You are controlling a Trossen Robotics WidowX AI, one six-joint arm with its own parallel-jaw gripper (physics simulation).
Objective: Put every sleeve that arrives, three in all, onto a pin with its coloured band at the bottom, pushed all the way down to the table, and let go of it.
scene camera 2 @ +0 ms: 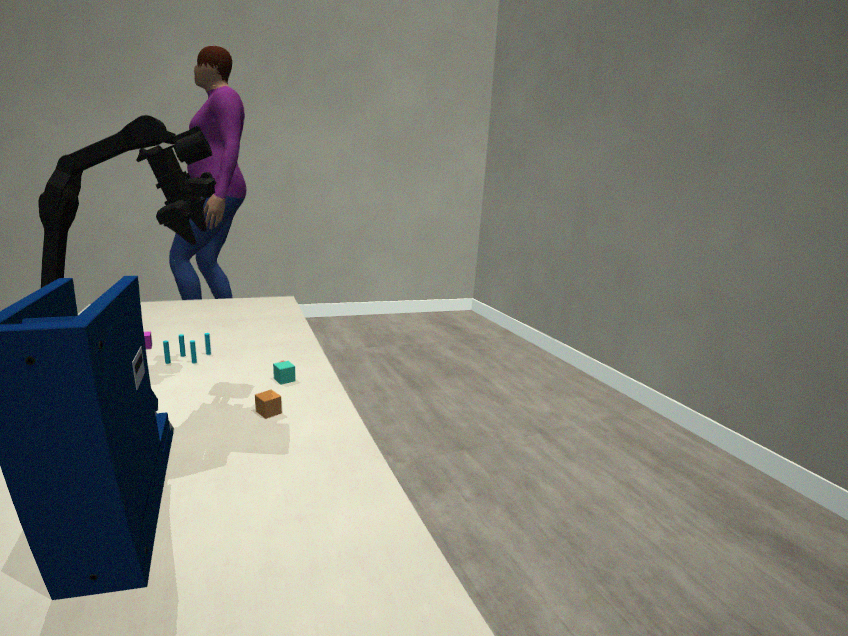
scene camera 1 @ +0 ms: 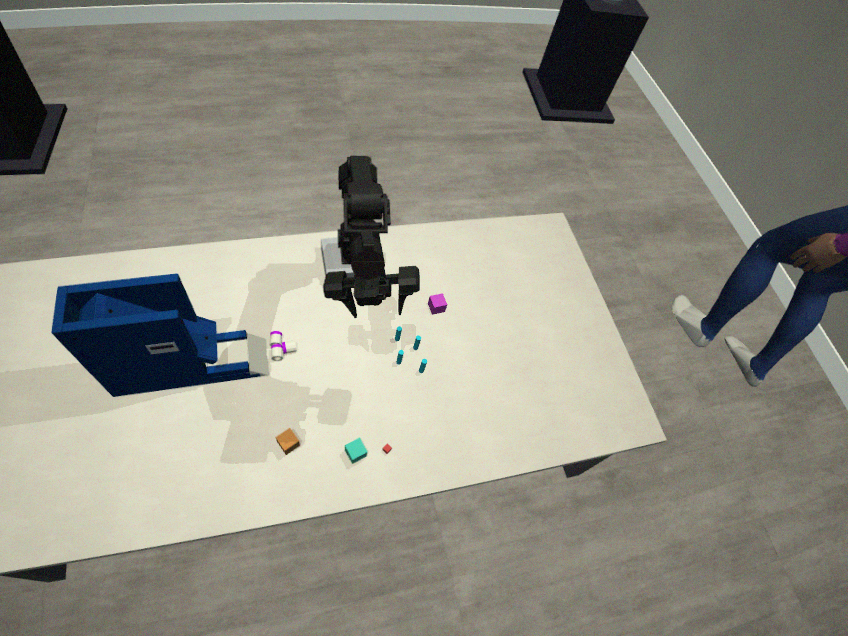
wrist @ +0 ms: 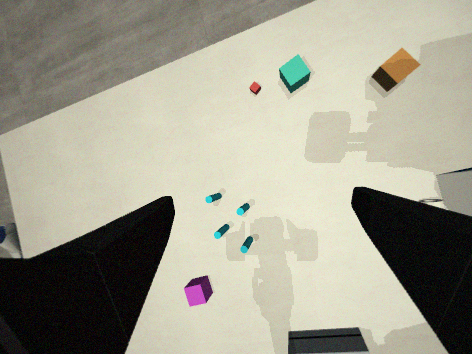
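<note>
White sleeves with magenta bands (scene camera 1: pixel 276 347) lie close together on the table at the chute's lip in the first scene view; their exact number is hard to tell. They are hidden behind the blue dispenser in the second scene view. Several thin teal pins (scene camera 1: pixel 400 356) (scene camera 2: pixel 193 351) (wrist: pixel 221 231) stand upright in a small group, bare, with no sleeve on them. My gripper (scene camera 1: pixel 378 315) (scene camera 2: pixel 198 235) (wrist: pixel 261 200) is open and empty, high above the table, with its fingers spread wide and pointing down.
A blue dispenser (scene camera 1: pixel 130 355) (scene camera 2: pixel 54 410) stands left of the sleeves. A magenta cube (scene camera 1: pixel 437 303) (wrist: pixel 198 294) is near the pins. An orange cube (scene camera 1: pixel 287 440) (scene camera 2: pixel 267 404), a green cube (scene camera 1: pixel 355 449) (scene camera 2: pixel 284 372) and a small red cube (scene camera 1: pixel 387 448) lie towards the front edge. A person (scene camera 2: pixel 222 130) stands beyond the table.
</note>
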